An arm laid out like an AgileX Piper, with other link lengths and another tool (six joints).
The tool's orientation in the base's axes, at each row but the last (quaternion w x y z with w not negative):
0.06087 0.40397 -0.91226 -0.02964
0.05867 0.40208 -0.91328 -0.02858
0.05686 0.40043 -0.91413 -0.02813
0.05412 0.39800 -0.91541 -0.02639
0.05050 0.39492 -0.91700 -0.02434
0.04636 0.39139 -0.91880 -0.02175
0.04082 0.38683 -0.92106 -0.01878
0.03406 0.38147 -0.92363 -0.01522
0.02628 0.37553 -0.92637 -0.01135
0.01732 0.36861 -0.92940 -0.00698
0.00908 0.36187 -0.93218 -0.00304
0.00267 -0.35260 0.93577 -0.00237
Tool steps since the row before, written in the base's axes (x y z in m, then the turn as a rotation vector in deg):
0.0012 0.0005 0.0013 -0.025 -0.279 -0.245
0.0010 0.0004 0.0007 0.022 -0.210 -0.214
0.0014 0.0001 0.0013 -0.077 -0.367 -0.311
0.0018 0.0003 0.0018 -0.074 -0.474 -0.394
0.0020 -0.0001 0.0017 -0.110 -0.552 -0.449
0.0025 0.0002 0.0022 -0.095 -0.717 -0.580
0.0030 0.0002 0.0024 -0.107 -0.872 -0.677
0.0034 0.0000 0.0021 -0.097 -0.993 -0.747
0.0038 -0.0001 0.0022 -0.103 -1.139 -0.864
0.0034 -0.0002 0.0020 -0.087 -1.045 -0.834
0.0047 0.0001 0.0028 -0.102 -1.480 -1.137
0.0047 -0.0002 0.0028 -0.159 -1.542 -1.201
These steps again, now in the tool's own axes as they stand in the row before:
-0.0011 -0.0004 -0.0014 0.202 -0.194 0.245
-0.0009 -0.0004 -0.0008 0.122 -0.179 0.208
-0.0009 -0.0008 -0.0015 0.296 -0.223 0.316
-0.0013 -0.0009 -0.0020 0.366 -0.305 0.398
-0.0012 -0.0014 -0.0019 0.443 -0.338 0.456
-0.0017 -0.0015 -0.0024 0.543 -0.473 0.584
-0.0021 -0.0018 -0.0027 0.656 -0.579 0.681
-0.0023 -0.0023 -0.0023 0.731 -0.676 0.750
-0.0026 -0.0026 -0.0024 0.832 -0.781 0.867
-0.0023 -0.0024 -0.0021 0.757 -0.723 0.836
-0.0035 -0.0031 -0.0029 1.057 -1.037 1.140
-0.0034 -0.0033 -0.0028 1.141 -1.046 1.204

